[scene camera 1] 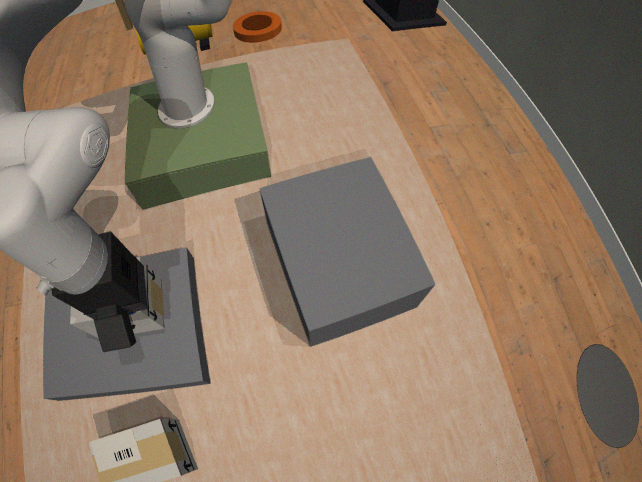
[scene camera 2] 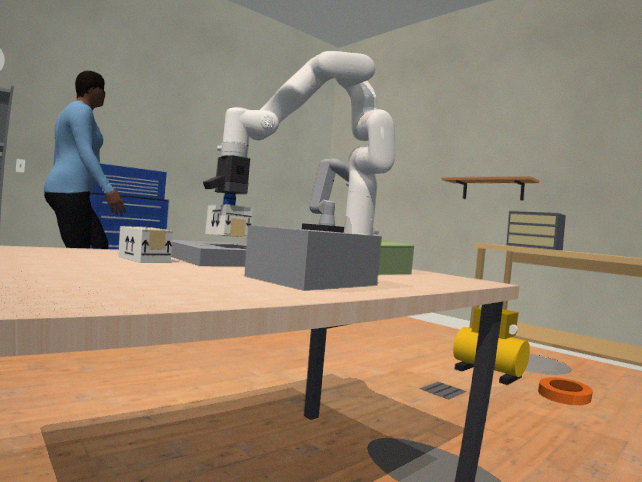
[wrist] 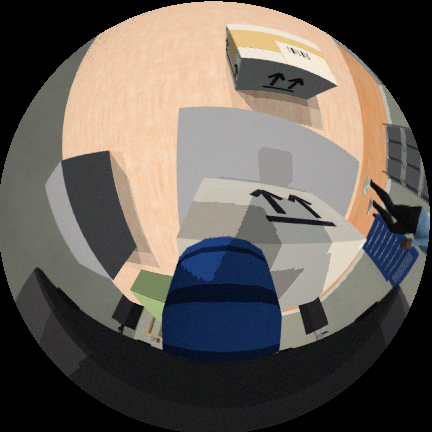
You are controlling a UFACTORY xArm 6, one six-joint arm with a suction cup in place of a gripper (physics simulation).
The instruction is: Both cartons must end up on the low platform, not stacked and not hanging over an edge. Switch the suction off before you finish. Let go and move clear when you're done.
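Pixels of known places: hand, its tool point: [scene camera 2: 229, 209] [wrist: 222, 253]; arm's base, origin of its link: [scene camera 1: 186, 107].
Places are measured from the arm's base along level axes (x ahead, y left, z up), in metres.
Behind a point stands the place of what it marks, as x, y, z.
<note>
My suction cup [scene camera 2: 229, 198] [wrist: 221, 300] is shut on the top of one white carton [scene camera 1: 156, 296] @(0.402, -0.123, 0.010) [scene camera 2: 221, 222] @(0.443, -0.152, 0.019) [wrist: 310, 240] @(0.436, -0.184, 0.068) with tan tape and black arrows. It holds that carton level, with a gap, above the low grey platform [scene camera 1: 176, 363] @(0.498, -0.137, -0.052) [scene camera 2: 207, 254] @(0.518, -0.098, -0.068) [wrist: 215, 140] @(0.486, -0.142, -0.053). The arm's black tool head hides much of this carton in scene camera 1. The other carton [scene camera 1: 155, 448] @(0.626, -0.199, -0.013) [scene camera 2: 137, 243] @(0.676, -0.196, -0.052) [wrist: 280, 60], with a barcode label, stands on the table beside the low platform, apart from it.
A taller grey block [scene camera 1: 347, 243] @(0.426, 0.185, 0.019) [scene camera 2: 337, 259] @(0.443, 0.286, -0.037) [wrist: 90, 215] @(0.420, 0.086, -0.014) stands on the table to one side of the low platform. The arm's base is on a green block [scene camera 1: 228, 129] @(0.101, 0.073, -0.007) [scene camera 2: 396, 257] @(-0.013, 0.152, -0.046) [wrist: 155, 285] @(0.173, 0.053, -0.054). A person [scene camera 2: 77, 145] [wrist: 412, 220] in blue stands beyond the table.
</note>
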